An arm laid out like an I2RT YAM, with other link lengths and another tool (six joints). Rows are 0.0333 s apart.
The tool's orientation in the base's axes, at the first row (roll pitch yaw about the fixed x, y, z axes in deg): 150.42, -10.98, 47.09
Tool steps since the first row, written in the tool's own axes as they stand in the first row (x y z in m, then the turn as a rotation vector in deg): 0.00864, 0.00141, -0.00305, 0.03, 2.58, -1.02; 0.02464, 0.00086, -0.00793, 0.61, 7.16, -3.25; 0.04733, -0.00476, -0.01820, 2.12, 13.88, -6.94; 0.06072, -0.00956, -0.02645, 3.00, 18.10, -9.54; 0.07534, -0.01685, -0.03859, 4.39, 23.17, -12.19; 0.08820, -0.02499, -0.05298, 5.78, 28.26, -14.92; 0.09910, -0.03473, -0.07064, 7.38, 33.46, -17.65; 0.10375, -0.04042, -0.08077, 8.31, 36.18, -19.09
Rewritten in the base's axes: 0.00514, 0.00594, 0.00493, 1.01, -1.46, 2.13; 0.01320, 0.01885, 0.01188, 2.97, -3.60, 6.36; 0.02027, 0.04109, 0.02225, 6.08, -6.16, 13.06; 0.02256, 0.05566, 0.02951, 7.85, -7.76, 17.49; 0.02240, 0.07360, 0.03913, 10.43, -9.54, 22.47; 0.01950, 0.09131, 0.04992, 12.98, -11.32, 27.53; 0.01283, 0.10938, 0.06235, 15.73, -13.02, 32.69; 0.00787, 0.11866, 0.06913, 17.23, -13.84, 35.41
